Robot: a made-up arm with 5 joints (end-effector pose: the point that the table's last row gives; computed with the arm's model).
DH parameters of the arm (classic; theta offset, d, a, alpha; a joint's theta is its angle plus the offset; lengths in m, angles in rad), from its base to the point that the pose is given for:
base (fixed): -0.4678 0 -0.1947 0
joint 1: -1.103 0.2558 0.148 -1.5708
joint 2: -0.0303 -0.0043 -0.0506 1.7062
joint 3: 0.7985 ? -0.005 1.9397
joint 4: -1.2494 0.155 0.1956 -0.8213
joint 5: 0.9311 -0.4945 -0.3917 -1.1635
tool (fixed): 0.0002 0.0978 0 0
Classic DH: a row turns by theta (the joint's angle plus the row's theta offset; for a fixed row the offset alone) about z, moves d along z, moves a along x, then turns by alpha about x.
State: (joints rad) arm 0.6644 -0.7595 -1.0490 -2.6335 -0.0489
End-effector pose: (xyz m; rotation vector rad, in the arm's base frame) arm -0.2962 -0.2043 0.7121 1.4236 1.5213 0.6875
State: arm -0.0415 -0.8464 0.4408 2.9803 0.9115
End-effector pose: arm 0.2212 -0.0084 0.7795 1.3521 1.8922 -0.9300
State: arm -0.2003 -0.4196 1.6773 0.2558 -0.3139
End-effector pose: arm -0.5981 -0.2384 0.3515 -0.3872 0.6771 1.1793
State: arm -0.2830 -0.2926 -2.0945 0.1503 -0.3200
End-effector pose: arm 0.2654 -0.0269 0.3422 0.4997 -0.6687 -2.3097
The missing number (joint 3, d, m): 0.0919
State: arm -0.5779 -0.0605 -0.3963 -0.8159 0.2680
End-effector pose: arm -0.3524 0.5601 0.4975 0.9934 -0.1172 -0.6620
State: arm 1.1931 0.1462 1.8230 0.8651 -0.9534
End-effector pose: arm -0.1265 -0.3427 0.2091 -0.3077 -0.0157 2.3440
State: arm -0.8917 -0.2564 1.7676 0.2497 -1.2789
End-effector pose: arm -0.4975 0.3418 0.4183 -0.4727 1.4051 0.2002
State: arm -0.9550 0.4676 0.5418 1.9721 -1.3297
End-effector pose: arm 0.0632 0.1416 0.4534 0.3225 -0.5363 -1.6667
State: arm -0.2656 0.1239 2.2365 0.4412 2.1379
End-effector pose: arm -0.3783 0.2318 -0.3022 -2.0255 1.6631 -1.6472
